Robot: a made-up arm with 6 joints.
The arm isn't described. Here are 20 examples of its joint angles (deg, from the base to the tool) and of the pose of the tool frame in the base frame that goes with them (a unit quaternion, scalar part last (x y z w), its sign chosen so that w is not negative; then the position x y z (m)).
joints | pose
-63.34 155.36 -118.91 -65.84 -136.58 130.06 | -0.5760 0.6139 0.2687 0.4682 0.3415 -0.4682 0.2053
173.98 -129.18 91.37 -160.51 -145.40 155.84 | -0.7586 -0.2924 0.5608 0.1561 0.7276 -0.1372 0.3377
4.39 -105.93 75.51 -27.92 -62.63 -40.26 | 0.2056 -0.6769 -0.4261 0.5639 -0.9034 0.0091 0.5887
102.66 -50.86 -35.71 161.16 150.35 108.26 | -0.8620 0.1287 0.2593 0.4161 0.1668 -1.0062 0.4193
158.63 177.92 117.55 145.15 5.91 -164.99 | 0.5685 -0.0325 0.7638 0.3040 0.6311 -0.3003 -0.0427
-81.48 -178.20 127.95 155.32 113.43 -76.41 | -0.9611 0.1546 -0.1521 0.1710 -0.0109 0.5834 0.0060
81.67 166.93 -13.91 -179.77 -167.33 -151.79 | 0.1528 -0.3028 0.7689 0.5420 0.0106 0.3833 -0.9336
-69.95 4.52 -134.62 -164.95 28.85 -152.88 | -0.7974 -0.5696 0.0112 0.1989 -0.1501 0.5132 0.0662
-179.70 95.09 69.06 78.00 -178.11 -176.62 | -0.0945 0.0970 -0.5967 0.7910 -0.6572 -0.0459 -0.5372
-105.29 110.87 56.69 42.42 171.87 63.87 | -0.1644 -0.0293 -0.6626 0.7302 -0.1029 -0.5758 -0.6793
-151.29 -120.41 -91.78 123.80 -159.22 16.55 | 0.0049 0.3961 0.7364 0.5484 0.0941 0.0271 -0.6806
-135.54 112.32 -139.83 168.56 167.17 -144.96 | 0.9912 -0.0122 -0.0758 0.1077 -0.0685 -0.1352 0.4777
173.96 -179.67 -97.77 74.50 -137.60 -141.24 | -0.3854 0.5567 -0.0006 0.7359 -0.6355 0.0743 -0.2775
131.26 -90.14 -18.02 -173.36 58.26 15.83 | 0.5501 0.8250 0.0169 0.1281 0.7500 -0.9112 -0.1885
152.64 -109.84 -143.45 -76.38 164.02 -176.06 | 0.4345 0.4518 0.4177 0.6578 -0.1403 0.0461 -0.2410
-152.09 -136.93 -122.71 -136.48 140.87 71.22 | -0.1779 0.4166 0.5407 0.7088 -0.2695 -0.1543 -0.3251
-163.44 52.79 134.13 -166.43 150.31 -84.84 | 0.2266 -0.2156 -0.6249 0.7153 -0.3244 -0.1337 -0.2340
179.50 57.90 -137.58 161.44 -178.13 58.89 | -0.4792 -0.5871 0.4028 0.5133 0.2055 -0.0460 0.4849
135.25 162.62 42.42 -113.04 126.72 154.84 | -0.4961 0.2222 0.2236 0.8090 0.0891 -0.0686 -0.9634
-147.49 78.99 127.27 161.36 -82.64 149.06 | -0.4130 -0.4231 -0.8017 0.0875 -0.0674 -0.0662 -0.4077
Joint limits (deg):
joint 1: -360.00..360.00
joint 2: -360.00..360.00
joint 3: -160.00..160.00
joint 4: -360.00..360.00
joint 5: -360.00..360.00
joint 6: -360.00..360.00
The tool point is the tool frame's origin. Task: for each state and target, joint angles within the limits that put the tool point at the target. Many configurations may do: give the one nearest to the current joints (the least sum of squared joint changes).
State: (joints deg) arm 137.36 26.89 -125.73 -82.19 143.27 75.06
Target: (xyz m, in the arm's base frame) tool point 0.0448 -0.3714 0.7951
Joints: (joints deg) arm 97.23 26.56 -94.51 -79.20 147.09 75.06
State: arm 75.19 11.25 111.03 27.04 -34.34 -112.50
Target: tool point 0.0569 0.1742 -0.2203
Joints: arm 65.12 24.14 160.00 31.00 -34.50 -112.50
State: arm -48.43 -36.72 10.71 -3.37 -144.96 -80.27
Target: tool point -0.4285 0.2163 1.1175
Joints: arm -21.32 -35.42 21.10 -1.00 -150.98 -80.27
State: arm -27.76 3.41 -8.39 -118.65 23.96 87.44
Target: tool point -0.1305 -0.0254 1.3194
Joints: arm 7.40 10.95 -26.35 -113.53 46.70 87.44
